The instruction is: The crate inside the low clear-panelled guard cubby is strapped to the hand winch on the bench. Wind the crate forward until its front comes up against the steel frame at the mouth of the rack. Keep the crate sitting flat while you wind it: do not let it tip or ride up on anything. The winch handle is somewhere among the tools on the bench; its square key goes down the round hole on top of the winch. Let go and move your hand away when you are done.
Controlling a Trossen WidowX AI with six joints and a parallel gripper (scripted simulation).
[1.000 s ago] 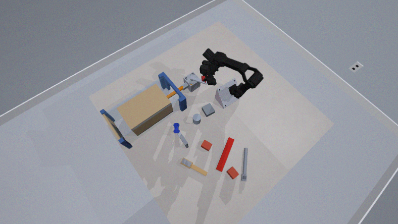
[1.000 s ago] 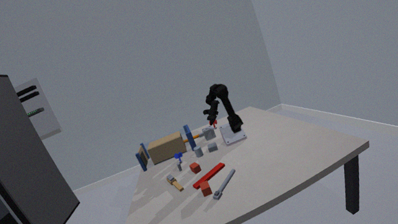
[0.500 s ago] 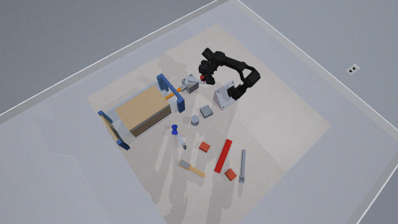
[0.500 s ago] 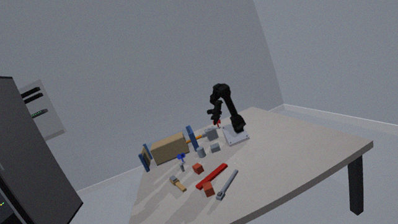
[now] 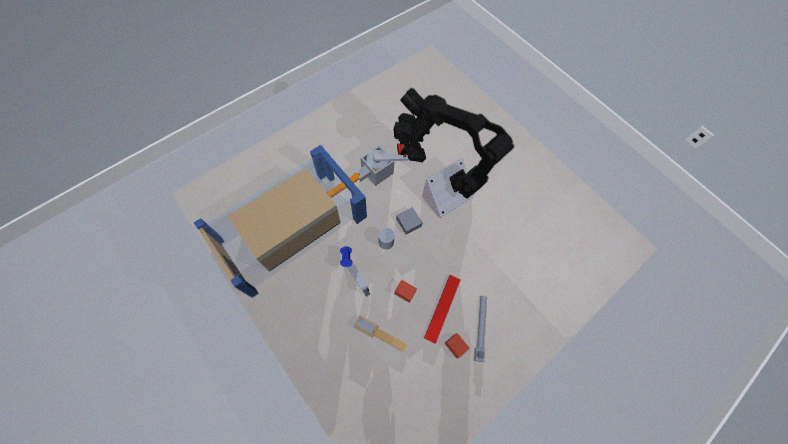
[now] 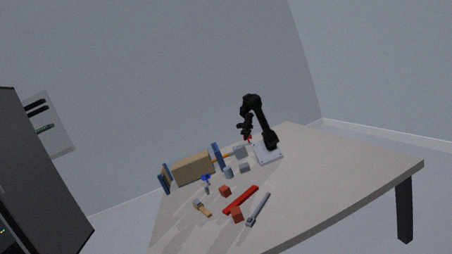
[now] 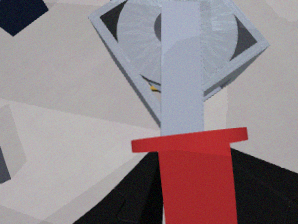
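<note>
My gripper tip is now 230 mm short of the blue frame, 30 mm to the left of it and 30 mm above it. Also, from my gripper tip: red knob: 20 mm behind, 10 mm to the left; grey winch: 100 mm below, 60 mm ahead, 50 mm to the right; red-knobbed handle: 30 mm below, 20 mm ahead, 10 mm to the right.
</note>
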